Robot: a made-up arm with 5 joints. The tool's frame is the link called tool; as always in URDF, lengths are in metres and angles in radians.
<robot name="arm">
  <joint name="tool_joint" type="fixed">
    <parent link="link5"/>
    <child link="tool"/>
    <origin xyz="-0.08 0 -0.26" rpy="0 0 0"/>
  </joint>
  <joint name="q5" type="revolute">
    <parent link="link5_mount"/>
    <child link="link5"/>
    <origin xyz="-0.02 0.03 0.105" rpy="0 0 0"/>
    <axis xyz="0 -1 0"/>
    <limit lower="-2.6" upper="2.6"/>
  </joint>
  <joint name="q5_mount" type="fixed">
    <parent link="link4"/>
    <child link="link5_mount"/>
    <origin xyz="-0.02 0.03 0.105" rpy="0 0 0"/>
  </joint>
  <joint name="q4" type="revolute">
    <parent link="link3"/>
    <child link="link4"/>
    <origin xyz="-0.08 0.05 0.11" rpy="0 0 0"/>
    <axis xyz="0 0 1"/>
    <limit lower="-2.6" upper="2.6"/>
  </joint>
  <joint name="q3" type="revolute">
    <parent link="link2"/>
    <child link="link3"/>
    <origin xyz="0.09 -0.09 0.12" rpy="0 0 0"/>
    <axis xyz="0 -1 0"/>
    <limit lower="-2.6" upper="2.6"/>
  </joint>
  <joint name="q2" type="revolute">
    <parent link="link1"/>
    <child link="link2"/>
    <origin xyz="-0.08 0.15 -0.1" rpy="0 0 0"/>
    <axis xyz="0 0 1"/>
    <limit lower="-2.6" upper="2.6"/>
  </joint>
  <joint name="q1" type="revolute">
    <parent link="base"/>
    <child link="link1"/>
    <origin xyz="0 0 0.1" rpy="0 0 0"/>
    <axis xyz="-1 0 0"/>
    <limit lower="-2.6" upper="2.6"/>
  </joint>
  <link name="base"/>
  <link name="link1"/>
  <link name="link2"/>
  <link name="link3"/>
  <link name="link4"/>
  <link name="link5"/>
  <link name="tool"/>
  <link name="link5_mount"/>
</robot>
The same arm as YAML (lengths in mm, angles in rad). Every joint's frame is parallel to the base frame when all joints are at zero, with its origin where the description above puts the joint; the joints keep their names.
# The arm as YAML. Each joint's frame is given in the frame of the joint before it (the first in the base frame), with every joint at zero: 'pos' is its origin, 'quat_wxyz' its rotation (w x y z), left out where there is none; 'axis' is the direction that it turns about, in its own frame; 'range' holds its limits. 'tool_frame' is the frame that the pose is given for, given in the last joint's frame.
length_unit: mm
angle_unit: rad
joints:
  - joint: q1
    pos: [0.0, 0.0, 100.0]
    axis: "-x"
    range: [-2.6, 2.6]
  - joint: q2
    pos: [-80.0, 150.0, -100.0]
    axis: "+z"
    range: [-2.6, 2.6]
  - joint: q3
    pos: [90.0, -90.0, 120.0]
    axis: "-y"
    range: [-2.6, 2.6]
  - joint: q4
    pos: [-80.0, 50.0, 110.0]
    axis: "+z"
    range: [-2.6, 2.6]
  - joint: q5
    pos: [-40.0, 60.0, 210.0]
    axis: "-y"
    range: [-2.6, 2.6]
tool_frame:
  pos: [-80.0, 0.0, -260.0]

